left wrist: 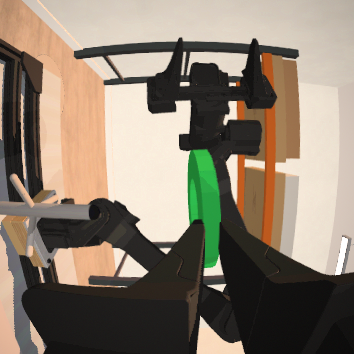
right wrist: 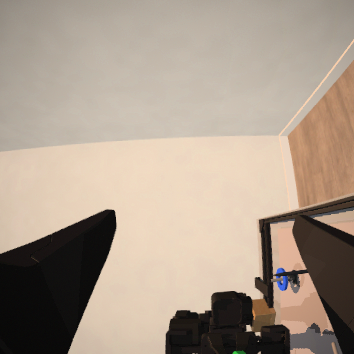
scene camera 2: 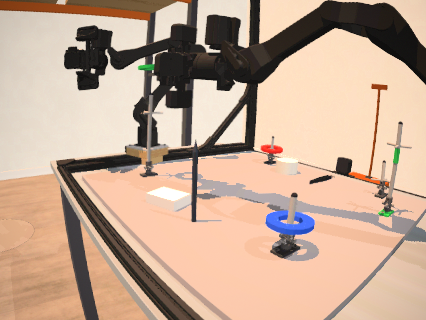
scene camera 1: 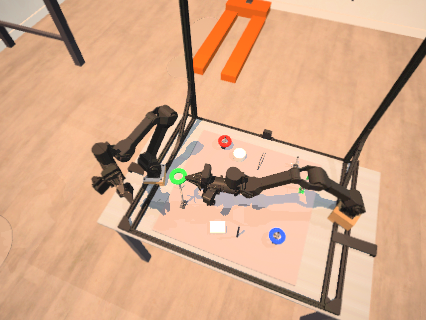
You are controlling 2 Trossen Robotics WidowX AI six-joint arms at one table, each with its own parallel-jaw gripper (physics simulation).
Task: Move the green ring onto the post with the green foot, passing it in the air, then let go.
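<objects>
The right gripper can be seen in scene camera 1 (128, 198), in the right wrist view (206, 222), in scene camera 2 and in the left wrist view. On the gripper, (left wrist: 256, 86) and (scene camera 2: 92, 36) are the same spot.
</objects>
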